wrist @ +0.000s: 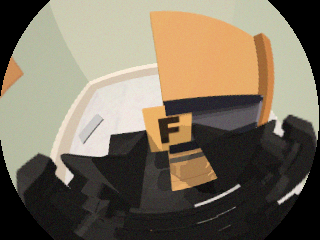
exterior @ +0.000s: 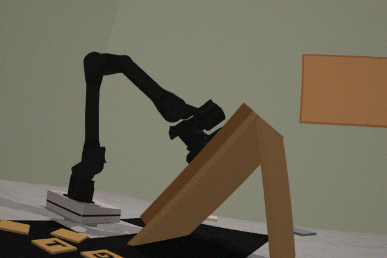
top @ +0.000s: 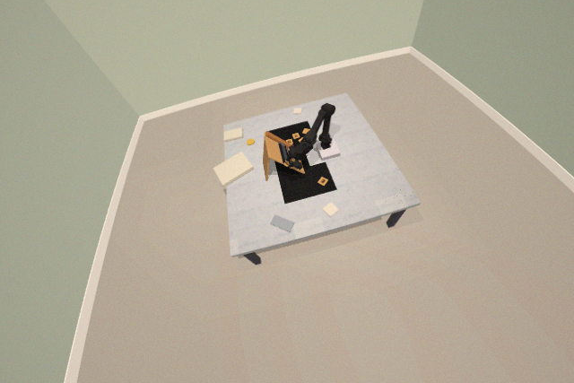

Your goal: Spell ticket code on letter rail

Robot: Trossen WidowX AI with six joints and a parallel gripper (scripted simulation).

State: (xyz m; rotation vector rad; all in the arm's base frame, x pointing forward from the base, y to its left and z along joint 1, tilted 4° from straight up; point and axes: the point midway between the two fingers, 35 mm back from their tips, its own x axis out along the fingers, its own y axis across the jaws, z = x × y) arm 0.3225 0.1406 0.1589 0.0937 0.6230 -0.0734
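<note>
The white ticket lies 140 mm to the right of my gripper tip, 80 mm below it and 70 mm behind it. Also, from my gripper tip: grey block 340 mm to the left, 160 mm below, 160 mm ahead; orange F tile right at my gripper tip; black mat 160 mm to the right, 160 mm below, 150 mm behind.
</note>
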